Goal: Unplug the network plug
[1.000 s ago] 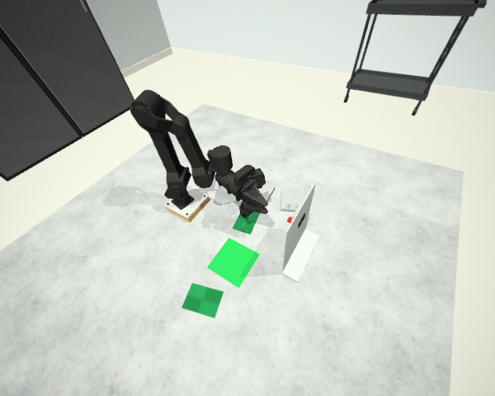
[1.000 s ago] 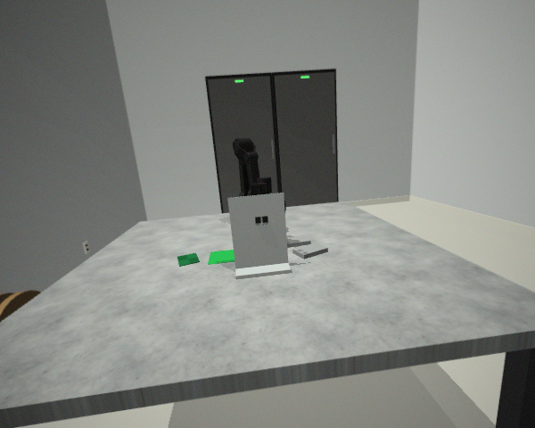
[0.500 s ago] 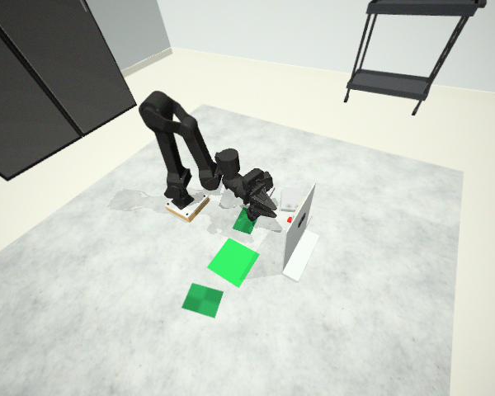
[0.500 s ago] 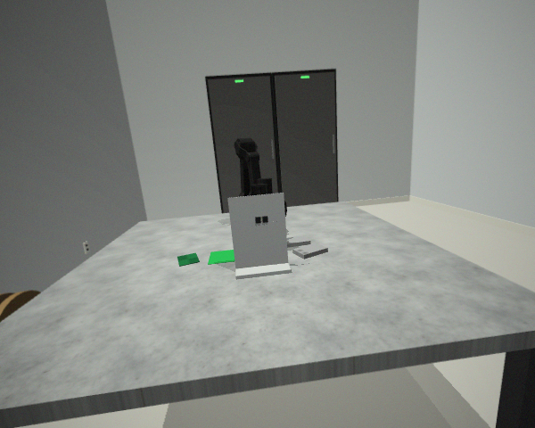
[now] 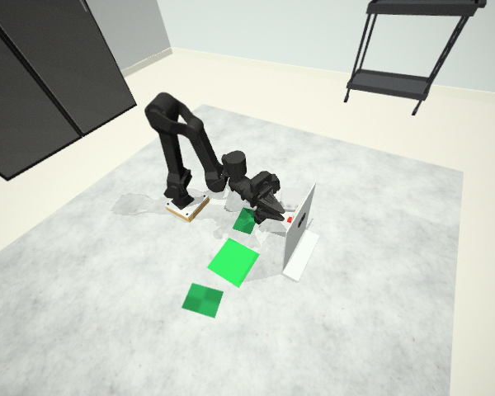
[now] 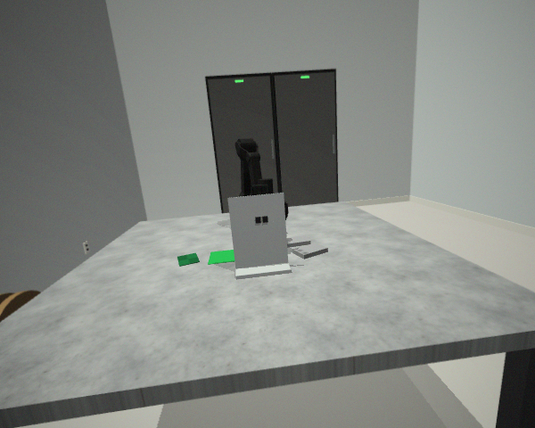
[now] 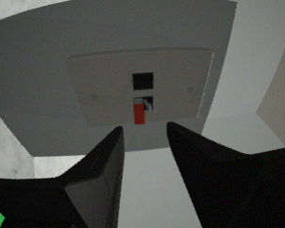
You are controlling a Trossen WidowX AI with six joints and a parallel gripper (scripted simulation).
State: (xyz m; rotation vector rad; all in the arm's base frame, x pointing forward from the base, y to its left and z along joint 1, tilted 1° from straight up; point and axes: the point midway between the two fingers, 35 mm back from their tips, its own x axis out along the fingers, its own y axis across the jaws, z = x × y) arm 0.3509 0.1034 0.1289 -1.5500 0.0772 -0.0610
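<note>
Right now the green marked square is 8 cm behind my gripper tip, 14 cm to the right of it and 16 cm below it. From my gripper tip the other things lie so: white upright panel 5 cm ahead, 1 cm to the left, 6 cm below.
</note>
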